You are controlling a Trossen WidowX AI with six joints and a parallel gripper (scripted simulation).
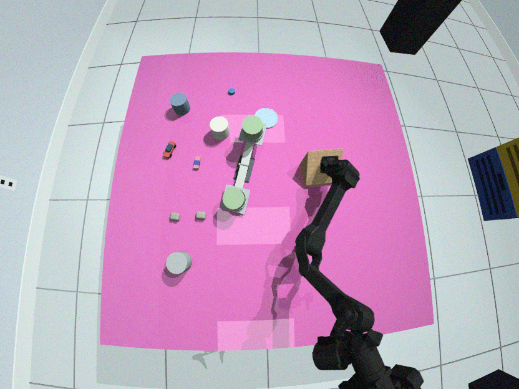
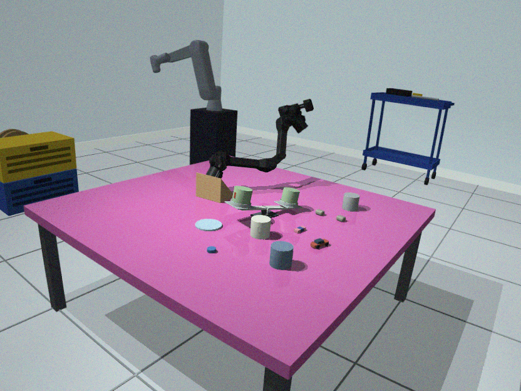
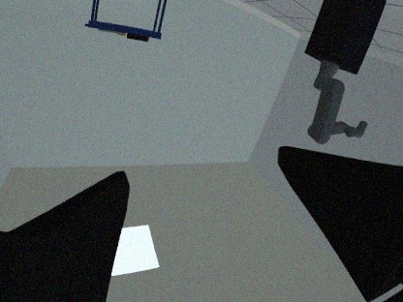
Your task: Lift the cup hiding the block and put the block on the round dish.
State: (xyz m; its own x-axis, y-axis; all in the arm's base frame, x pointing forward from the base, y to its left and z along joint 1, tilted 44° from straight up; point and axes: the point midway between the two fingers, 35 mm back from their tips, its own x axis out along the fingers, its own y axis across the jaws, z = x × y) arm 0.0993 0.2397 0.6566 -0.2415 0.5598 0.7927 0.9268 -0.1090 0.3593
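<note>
Right now my gripper tip is 570 mm to the left of the pale teal block, 340 mm above it and 270 mm short of it. Also, from my gripper tip: pink-blue piece: 740 mm to the right, 410 mm ahead, 380 mm below; then balance: 700 mm to the right, 340 mm below, 230 mm ahead; then grey cylinder: 460 mm ahead, 370 mm to the right, 340 mm below.
</note>
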